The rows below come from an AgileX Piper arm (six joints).
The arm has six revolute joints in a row. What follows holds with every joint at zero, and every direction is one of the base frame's. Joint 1 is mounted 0.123 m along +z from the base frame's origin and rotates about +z. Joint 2 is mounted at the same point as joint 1 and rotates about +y. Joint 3 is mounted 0.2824 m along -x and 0.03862 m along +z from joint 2 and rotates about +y. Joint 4 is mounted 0.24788 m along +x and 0.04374 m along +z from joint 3 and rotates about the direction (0.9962, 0, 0.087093). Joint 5 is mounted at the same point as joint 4 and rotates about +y. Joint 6 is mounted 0.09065 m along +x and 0.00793 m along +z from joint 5 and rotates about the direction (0.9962, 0, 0.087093). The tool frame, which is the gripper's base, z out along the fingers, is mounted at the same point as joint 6; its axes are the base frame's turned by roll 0, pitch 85.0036 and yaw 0 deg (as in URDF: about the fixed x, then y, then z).
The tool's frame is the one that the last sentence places.
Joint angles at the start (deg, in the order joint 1, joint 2, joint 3, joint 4, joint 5, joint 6): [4.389 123.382 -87.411 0.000 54.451 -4.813]
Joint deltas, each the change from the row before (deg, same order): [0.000 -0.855 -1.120 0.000 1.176 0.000]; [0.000 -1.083 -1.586 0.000 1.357 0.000]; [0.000 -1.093 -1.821 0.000 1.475 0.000]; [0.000 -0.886 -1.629 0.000 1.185 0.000]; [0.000 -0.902 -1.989 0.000 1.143 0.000]
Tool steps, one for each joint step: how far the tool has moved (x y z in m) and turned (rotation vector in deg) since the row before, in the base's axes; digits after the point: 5 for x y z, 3 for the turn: [0.00170 0.00013 0.01075 0.061 -0.797 0.000]; [0.00244 0.00019 0.01449 0.100 -1.308 0.000]; [0.00236 0.00018 0.01573 0.110 -1.435 0.000]; [0.00185 0.00014 0.01357 0.102 -1.326 0.000]; [0.00230 0.00018 0.01548 0.134 -1.743 0.000]
